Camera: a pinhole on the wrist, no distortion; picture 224 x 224 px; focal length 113.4 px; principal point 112.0 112.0 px. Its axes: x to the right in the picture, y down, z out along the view. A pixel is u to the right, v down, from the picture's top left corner.
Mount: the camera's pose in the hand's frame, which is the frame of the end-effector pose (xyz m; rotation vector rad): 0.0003 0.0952 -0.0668 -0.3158 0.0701 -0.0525
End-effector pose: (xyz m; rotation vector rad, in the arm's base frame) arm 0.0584 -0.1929 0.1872 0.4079 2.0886 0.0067
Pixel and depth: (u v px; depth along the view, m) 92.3 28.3 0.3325
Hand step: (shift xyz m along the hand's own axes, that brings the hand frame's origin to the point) -0.0416 -0.0316 0.3285
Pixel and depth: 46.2 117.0 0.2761
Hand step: -0.1375 0.2019 0.2009
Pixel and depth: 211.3 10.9 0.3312
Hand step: 0.3028 -0.1011 0.3218
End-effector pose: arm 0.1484 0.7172 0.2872 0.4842 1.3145 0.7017
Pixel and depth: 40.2 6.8 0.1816
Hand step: -0.1071 -0.0015 0.1649
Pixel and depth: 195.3 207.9 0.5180
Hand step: 0.4371 0.6469 0.2646
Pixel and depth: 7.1 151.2 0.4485
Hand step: -0.3721 0.4066 0.3352
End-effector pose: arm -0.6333 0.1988 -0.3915 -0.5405 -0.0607 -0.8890
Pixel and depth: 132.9 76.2 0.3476
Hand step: 0.0865 0.0942 0.2931
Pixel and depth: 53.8 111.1 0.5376
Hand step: -0.2333 0.2742 0.4610
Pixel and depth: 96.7 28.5 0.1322
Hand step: -0.0112 0.0447 0.0900
